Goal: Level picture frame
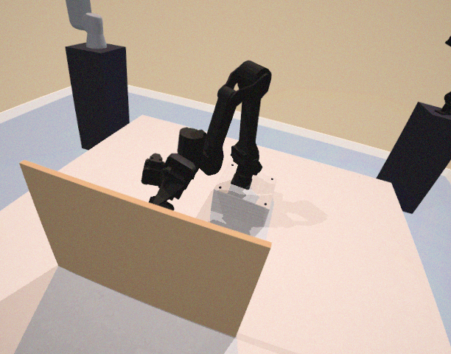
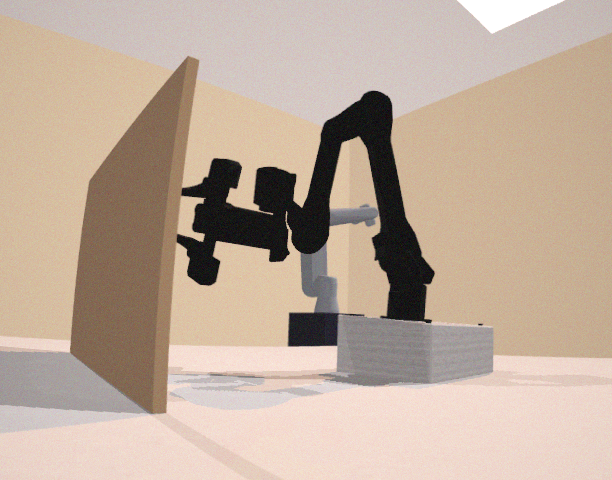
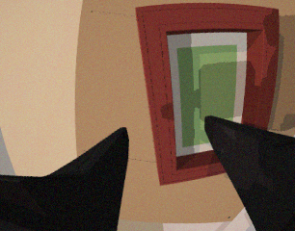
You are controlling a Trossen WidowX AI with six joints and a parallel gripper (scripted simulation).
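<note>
Right now the picture frame is 50 mm below my gripper tip, 50 mm ahead of it and 10 mm to the right of it. Also, from my gripper tip: tan wall board (70 mm below, 60 mm ahead).
</note>
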